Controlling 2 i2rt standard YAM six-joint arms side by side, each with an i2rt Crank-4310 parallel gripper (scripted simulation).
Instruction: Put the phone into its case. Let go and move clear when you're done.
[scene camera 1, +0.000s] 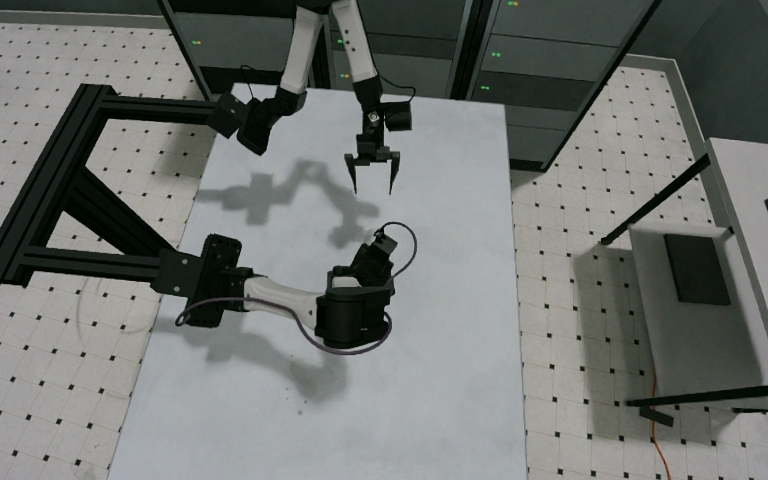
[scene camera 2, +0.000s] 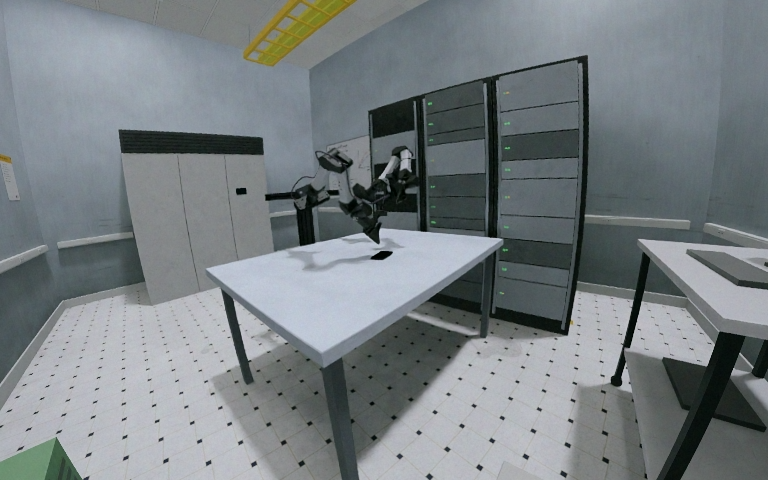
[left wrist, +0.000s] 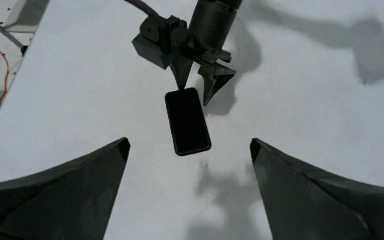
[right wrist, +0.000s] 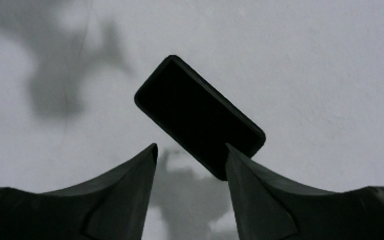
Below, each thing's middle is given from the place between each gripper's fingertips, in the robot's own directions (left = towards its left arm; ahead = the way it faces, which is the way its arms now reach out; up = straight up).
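Scene:
My left gripper (scene camera 1: 372, 194) is 28 cm above the black phone (right wrist: 193, 113), 3 cm short of it and 13 cm to the left of it. As for my right hand, the phone is 8 cm below it, 2 cm ahead of it and 2 cm to the left of it. Going by its middle, the black phone is nearer to my right hand than to my left gripper.

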